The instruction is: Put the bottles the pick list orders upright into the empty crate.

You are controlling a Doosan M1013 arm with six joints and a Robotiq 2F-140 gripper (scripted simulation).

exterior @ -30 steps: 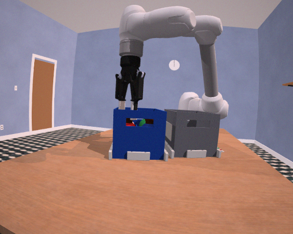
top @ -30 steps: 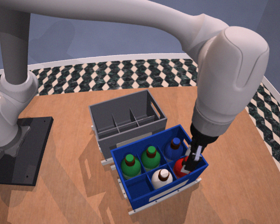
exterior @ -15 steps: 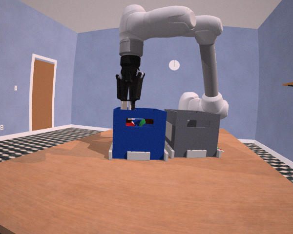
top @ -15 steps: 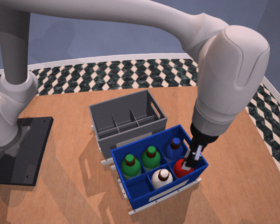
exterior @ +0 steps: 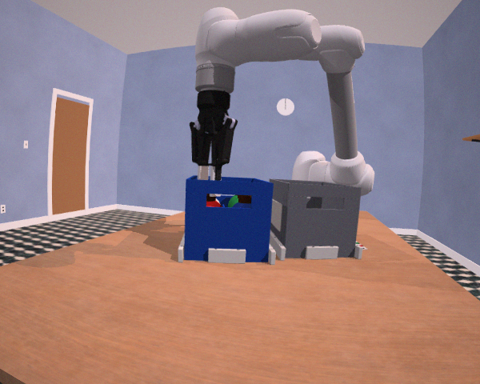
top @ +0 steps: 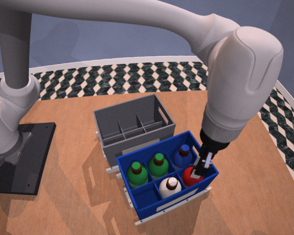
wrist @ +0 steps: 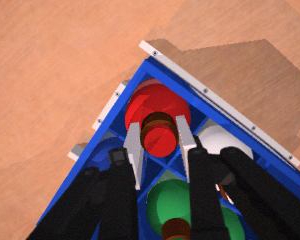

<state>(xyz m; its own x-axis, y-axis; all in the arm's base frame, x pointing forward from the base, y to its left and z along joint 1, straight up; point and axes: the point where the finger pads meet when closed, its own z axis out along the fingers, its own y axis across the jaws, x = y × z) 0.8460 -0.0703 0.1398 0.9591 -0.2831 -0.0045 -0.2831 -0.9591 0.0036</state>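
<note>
My hand is 8 cm above the red bottle. The rest, counted from my hand: white bottle 8 cm behind, 5 cm to the right, 8 cm below; then blue crate 10 cm behind, 9 cm below; then blue bottle 4 cm behind, 8 cm to the left, 8 cm below.
</note>
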